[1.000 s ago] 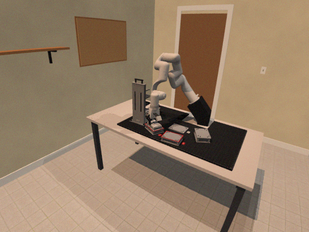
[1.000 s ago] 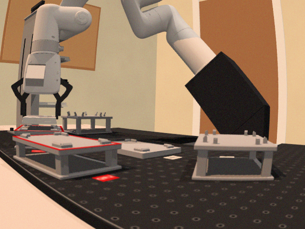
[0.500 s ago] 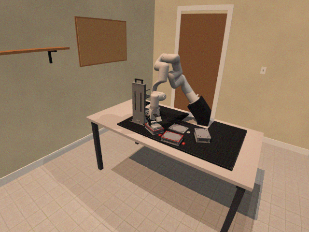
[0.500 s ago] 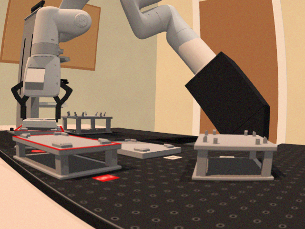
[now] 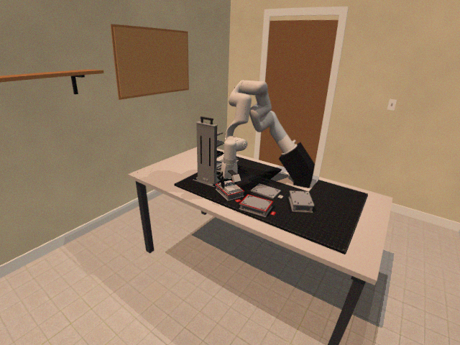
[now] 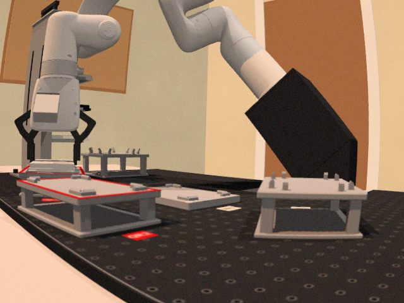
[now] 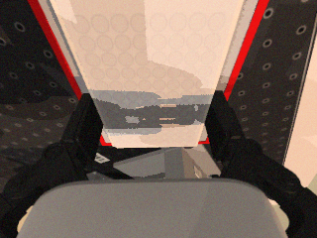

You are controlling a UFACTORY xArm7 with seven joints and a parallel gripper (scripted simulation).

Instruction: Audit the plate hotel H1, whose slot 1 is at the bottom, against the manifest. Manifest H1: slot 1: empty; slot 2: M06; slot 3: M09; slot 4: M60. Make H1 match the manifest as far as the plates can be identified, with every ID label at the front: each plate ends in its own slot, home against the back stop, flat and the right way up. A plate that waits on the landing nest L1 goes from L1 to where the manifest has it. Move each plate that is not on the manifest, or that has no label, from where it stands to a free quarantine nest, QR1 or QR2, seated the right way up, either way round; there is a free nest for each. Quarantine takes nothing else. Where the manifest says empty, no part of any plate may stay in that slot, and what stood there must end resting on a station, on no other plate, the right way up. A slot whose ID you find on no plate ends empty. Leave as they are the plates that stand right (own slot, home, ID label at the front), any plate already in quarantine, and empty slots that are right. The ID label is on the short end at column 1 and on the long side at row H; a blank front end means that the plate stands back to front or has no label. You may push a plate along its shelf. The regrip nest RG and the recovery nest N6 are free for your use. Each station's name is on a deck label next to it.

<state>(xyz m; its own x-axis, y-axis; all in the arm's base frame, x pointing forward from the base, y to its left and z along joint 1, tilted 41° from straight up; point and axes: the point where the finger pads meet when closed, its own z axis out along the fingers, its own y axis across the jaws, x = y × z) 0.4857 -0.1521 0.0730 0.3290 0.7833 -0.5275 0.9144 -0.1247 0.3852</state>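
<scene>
Now: the pale plate 10 mm to the left of my hand and 10 mm below it. The rest, counted from my hand: low flat nest (170 mm behind, 170 mm to the left, 50 mm below); then clear plate (90 mm behind, 220 mm to the right, 40 mm above); then H1 deck label (160 mm behind, 130 mm to the right, 60 mm below).
</scene>
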